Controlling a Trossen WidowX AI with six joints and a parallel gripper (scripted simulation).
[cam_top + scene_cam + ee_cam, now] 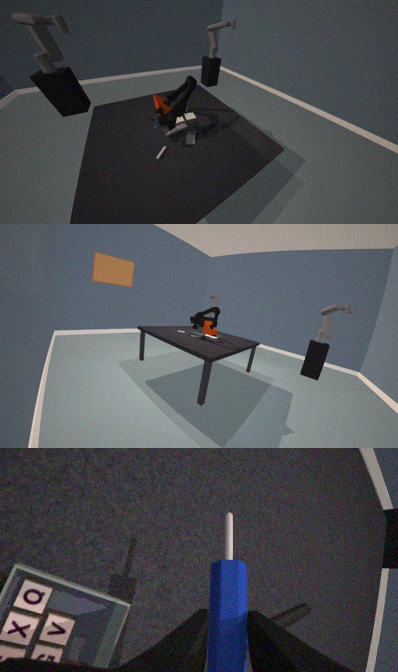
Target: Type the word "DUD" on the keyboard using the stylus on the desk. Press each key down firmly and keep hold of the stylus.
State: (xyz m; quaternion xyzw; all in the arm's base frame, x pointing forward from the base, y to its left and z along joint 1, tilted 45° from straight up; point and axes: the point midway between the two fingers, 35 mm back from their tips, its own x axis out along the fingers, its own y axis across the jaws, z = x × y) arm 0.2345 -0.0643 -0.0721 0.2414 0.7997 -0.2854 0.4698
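My gripper tip is 1 cm to the left of the blue stylus. The rest, counted from my gripper tip: white stylus tip 4 cm to the right, 2 cm ahead, 1 cm below; then d key 17 cm to the left, 7 cm below, 4 cm ahead; then u key 13 cm to the left, 7 cm below, 6 cm ahead.
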